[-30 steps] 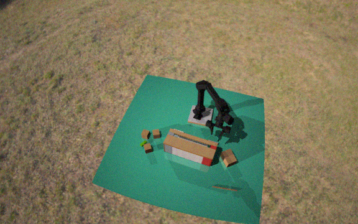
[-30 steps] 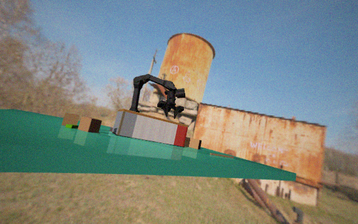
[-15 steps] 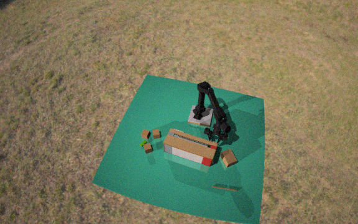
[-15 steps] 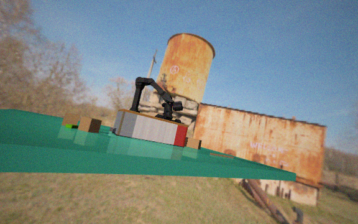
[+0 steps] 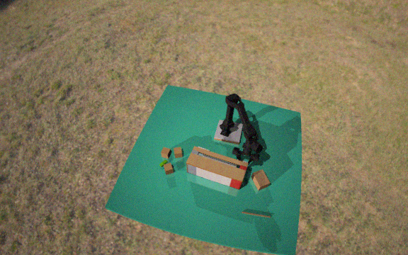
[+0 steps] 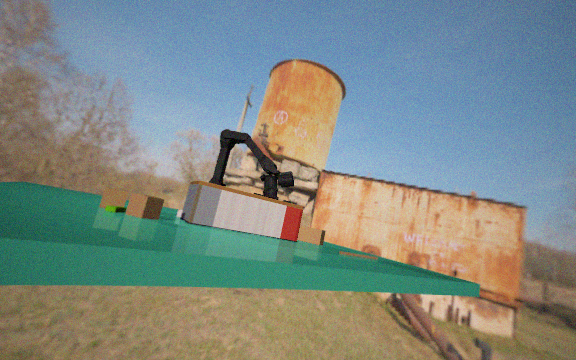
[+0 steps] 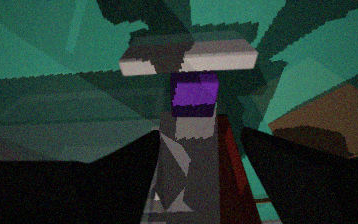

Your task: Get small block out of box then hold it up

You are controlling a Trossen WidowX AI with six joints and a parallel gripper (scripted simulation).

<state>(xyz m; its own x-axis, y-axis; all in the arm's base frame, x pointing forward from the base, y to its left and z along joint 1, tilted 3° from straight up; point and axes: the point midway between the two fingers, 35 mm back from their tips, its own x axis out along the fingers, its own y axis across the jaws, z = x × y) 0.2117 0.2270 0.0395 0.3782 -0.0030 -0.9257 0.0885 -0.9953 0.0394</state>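
The purple block lies 20 mm behind my gripper tip and 30 mm below it. Also, from my gripper tip: thin stick (300 mm ahead, 230 mm to the left, 50 mm below); brown block (50 mm ahead, 160 mm to the left, 20 mm below); box (80 mm ahead, 150 mm to the right, 10 mm above).
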